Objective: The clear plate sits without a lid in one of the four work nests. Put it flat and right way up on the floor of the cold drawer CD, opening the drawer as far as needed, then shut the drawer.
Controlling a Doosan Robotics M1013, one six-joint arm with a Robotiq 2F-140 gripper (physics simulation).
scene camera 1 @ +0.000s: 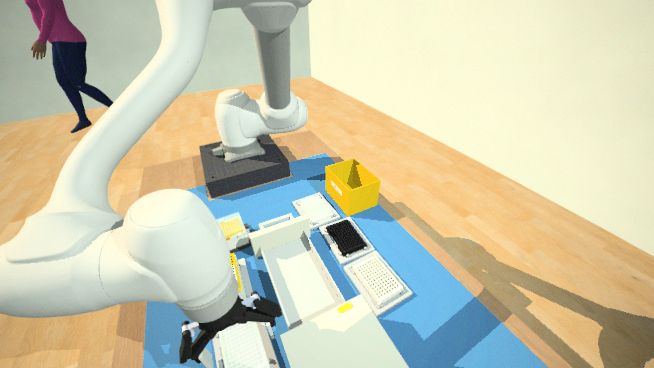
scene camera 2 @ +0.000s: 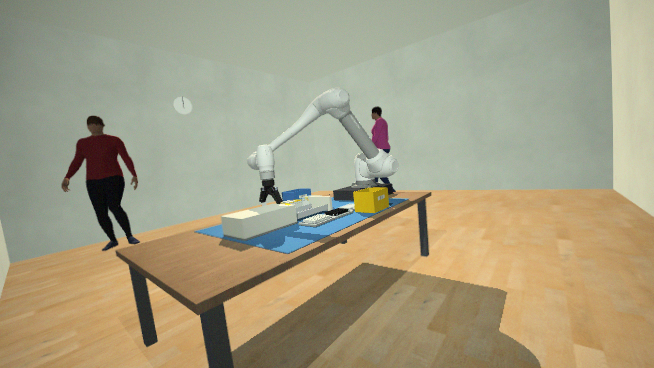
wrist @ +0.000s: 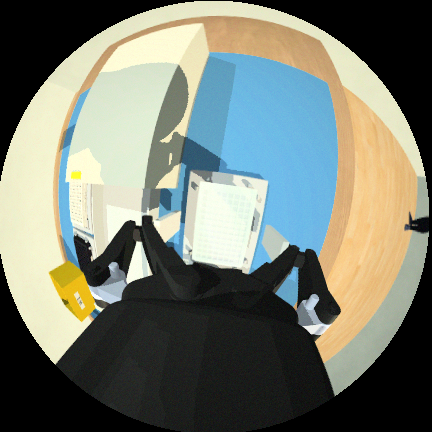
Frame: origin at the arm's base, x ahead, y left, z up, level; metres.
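Seen in the pictures: gripper, fingertip midpoint: (scene camera 1: 242,347) (wrist: 221,226); arm's base, link origin: (scene camera 1: 242,149) (scene camera 2: 365,186).
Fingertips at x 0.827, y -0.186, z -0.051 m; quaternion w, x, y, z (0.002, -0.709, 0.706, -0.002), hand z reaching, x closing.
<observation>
Pixels of each thing's top centre, then the offset from my fingertips to it. "spot": a spot on its surface instead.
- clear plate, top centre: (wrist: 222,228) (scene camera 1: 241,346) dx -0.002, dy -0.001, dz +0.000 m
- white work nest, top centre: (wrist: 221,227) (scene camera 1: 242,347) dx -0.002, dy +0.000, dz -0.005 m
- drawer, surface spot: (wrist: 117,215) spot: dx -0.018, dy +0.201, dz -0.009 m
- black plate, top centre: (scene camera 1: 345,234) (wrist: 82,259) (scene camera 2: 336,210) dx -0.177, dy +0.376, dz +0.000 m
- white plate, top centre: (scene camera 1: 377,276) (wrist: 74,200) (scene camera 2: 316,217) dx -0.005, dy +0.374, dz +0.000 m
- white nest, surface spot: (scene camera 1: 317,209) spot: dx -0.337, dy +0.349, dz -0.007 m
- yellow bin, top centre: (scene camera 1: 352,173) (wrist: 63,298) (scene camera 2: 370,189) dx -0.357, dy +0.507, dz +0.093 m
- yellow rack, top centre: (scene camera 1: 222,226) dx -0.348, dy +0.025, dz +0.051 m
The clear plate (scene camera 1: 243,346) (wrist: 225,222) lies flat and lidless in a white work nest (wrist: 220,177), beside the pale drawer housing (scene camera 1: 345,342) (scene camera 2: 260,220) (wrist: 125,120). My gripper (scene camera 1: 231,340) (scene camera 2: 270,201) (wrist: 221,226) is wide open and empty, above the plate's nest. Its fingers straddle the near part of the nest in the wrist view, and parts of the plate are hidden in scene camera 1. The drawer (scene camera 1: 302,275) (wrist: 117,215) stands pulled out, with its bare floor showing and its handled front panel (scene camera 1: 280,237) towards the robot base. No drawer lettering is readable.
Beside the drawer are a black plate (scene camera 1: 345,236), a white plate (scene camera 1: 378,280) and a white nest (scene camera 1: 317,209). A yellow bin (scene camera 1: 352,187) (scene camera 2: 371,200) (wrist: 75,290) stands past them. A yellow rack (scene camera 1: 231,227) is on the other side. A small pale upright piece (wrist: 275,240) stands by the plate's nest.
</observation>
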